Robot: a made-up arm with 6 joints. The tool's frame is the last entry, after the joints.
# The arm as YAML. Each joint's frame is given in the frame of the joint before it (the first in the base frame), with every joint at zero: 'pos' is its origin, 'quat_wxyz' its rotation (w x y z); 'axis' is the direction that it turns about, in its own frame. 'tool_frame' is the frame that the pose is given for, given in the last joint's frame.
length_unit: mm
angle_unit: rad
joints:
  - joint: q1
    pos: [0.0, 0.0, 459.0]
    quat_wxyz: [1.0, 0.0, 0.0, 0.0]
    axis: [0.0, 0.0, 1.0]
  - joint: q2
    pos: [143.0, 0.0, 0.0]
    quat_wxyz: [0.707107, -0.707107, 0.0, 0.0]
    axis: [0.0, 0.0, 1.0]
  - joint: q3
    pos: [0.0, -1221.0, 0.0]
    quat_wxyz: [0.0, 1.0, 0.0, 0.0]
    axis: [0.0, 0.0, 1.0]
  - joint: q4
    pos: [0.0, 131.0, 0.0]
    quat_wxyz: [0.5, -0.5, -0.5, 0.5]
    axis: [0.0, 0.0, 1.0]
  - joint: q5
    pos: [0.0, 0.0, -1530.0]
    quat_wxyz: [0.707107, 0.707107, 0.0, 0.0]
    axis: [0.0, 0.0, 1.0]
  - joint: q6
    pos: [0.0, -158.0, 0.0]
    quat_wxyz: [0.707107, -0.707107, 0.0, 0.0]
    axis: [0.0, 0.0, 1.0]
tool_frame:
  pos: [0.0, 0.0, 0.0]
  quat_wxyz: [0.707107, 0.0, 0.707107, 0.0]
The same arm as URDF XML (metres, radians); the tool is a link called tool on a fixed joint. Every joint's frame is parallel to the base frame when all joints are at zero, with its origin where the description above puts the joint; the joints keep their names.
<robot name="arm">
<joint name="q1" type="continuous"><parent link="base_link"/><child link="link1"/><origin xyz="0 0 0.459"/><axis xyz="0 0 1"/></joint>
<joint name="q2" type="continuous"><parent link="link1"/><child link="link2"/><origin xyz="0.143 0 0"/><axis xyz="0 1 0"/></joint>
<joint name="q3" type="continuous"><parent link="link2"/><child link="link3"/><origin xyz="0 0 1.221"/><axis xyz="0 -1 0"/></joint>
<joint name="q4" type="continuous"><parent link="link3"/><child link="link4"/><origin xyz="0 0 0.131"/><axis xyz="-1 0 0"/></joint>
<joint name="q5" type="continuous"><parent link="link4"/><child link="link5"/><origin xyz="1.53 0 0"/><axis xyz="0 -1 0"/></joint>
<joint name="q6" type="continuous"><parent link="link5"/><child link="link6"/><origin xyz="0.158 0 0"/><axis xyz="-1 0 0"/></joint>
<joint name="tool_fixed" type="fixed"><parent link="link6"/><child link="tool"/><origin xyz="0 0 0"/></joint>
<link name="base_link"/>
<link name="link1"/>
<link name="link2"/>
<link name="link3"/>
<link name="link4"/>
<link name="link5"/>
<link name="link6"/>
<link name="tool"/>
</robot>

